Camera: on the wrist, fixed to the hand. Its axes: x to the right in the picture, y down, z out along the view.
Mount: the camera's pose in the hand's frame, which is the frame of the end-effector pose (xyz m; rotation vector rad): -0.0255 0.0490 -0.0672 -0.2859 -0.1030 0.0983
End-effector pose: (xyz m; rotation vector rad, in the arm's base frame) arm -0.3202 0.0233 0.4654 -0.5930 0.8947 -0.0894
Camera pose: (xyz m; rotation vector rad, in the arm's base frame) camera -0.3953 0.0422 0.4258 -0.8108 0.8408 0.1593
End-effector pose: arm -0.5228 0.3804 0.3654 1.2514 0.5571 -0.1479
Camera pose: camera -0.5464 0.4537 0.4060 0.9846 0.4105 -0.0474
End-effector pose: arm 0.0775 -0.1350 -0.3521 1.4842 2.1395 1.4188
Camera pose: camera 0.0805 -0.1932 -0.2875 1.5312 1.7398 1.5660
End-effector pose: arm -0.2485 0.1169 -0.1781 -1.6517 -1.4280 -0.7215
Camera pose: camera -0.1997 0.0449 -0.1761 -1.9899 -1.3509 -0.8243
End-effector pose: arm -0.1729 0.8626 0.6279 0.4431 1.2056 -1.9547
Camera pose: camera -0.1261 0.9199 0.5822 0.2456 1.3448 -1.6690
